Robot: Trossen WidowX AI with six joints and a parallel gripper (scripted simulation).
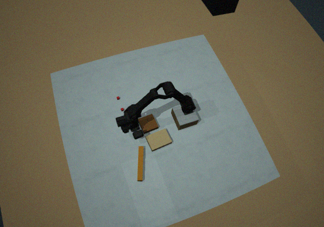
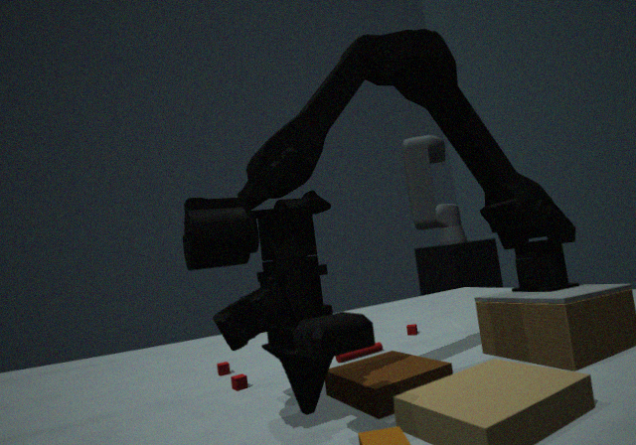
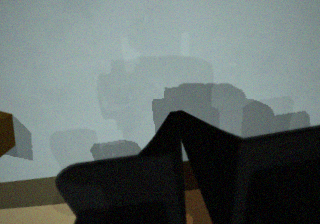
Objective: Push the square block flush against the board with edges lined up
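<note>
Now: gripper tip 100 mm past the dark brown square block, 10 mm to the left of it and 10 mm below it. From my gripper tip the other things lie so: orange bar (230 mm to the left, 40 mm ahead, 10 mm above); then tan block (130 mm behind, 120 mm to the left, 10 mm above); then red rod (170 mm to the right, 160 mm behind).
</note>
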